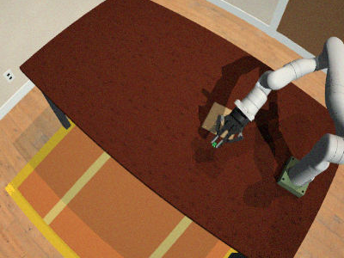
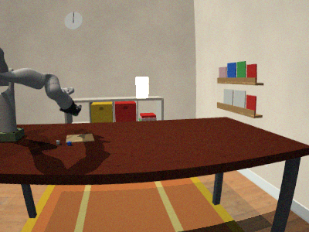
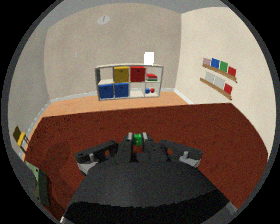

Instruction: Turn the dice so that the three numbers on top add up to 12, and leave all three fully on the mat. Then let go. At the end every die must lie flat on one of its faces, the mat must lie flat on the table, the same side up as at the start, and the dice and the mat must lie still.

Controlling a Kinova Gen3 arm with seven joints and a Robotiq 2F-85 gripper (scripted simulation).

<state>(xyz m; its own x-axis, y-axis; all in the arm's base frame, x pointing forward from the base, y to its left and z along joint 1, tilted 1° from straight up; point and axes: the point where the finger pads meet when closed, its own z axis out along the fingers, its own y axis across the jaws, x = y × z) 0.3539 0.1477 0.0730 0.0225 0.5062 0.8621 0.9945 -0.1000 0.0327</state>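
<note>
The tan mat is 14 cm to the right of my hand, 11 cm below it and 5 cm ahead of it. Also, from my hand: white die (24 cm to the right, 10 cm below, 3 cm behind); then green die (1 cm to the left, 1 cm below); then blue die (26 cm to the right, 10 cm below, 3 cm ahead).
</note>
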